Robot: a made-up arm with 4 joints.
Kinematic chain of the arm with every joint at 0, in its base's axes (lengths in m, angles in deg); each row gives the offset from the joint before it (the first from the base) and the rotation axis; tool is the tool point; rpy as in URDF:
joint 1: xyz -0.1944 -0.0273 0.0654 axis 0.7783 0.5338 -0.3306
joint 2: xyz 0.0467 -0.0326 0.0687 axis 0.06 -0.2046 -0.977
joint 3: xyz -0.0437 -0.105 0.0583 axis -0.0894 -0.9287 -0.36
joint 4: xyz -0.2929 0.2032 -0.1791 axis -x
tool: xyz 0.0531 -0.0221 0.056 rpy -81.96 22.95 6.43
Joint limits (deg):
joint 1: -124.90..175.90
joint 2: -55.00..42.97
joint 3: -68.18..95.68
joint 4: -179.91..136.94
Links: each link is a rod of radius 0.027 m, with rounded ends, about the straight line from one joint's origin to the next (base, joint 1, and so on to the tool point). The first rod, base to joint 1, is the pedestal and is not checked.
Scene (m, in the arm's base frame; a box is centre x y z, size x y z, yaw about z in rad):
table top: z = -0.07
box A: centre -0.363 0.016 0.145 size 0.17 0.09 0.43 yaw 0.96
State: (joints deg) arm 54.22 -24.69 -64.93 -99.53
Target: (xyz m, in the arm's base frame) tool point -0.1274 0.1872 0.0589
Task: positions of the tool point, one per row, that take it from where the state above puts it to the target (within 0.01 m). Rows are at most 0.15 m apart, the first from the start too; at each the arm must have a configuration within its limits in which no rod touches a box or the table.
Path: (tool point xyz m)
1: -0.4430 -0.2996 0.2859
2: -0.4303 -0.2117 0.3383
3: -0.3727 -0.1330 0.3863
4: -0.2795 -0.0708 0.4145
5: -0.1661 -0.0272 0.4112
6: -0.1453 0.0422 0.3644
7: -0.1293 0.1008 0.3023
8: -0.1201 0.1457 0.2280
9: -0.1191 0.1750 0.1454
10: -0.1274 0.1872 0.0589

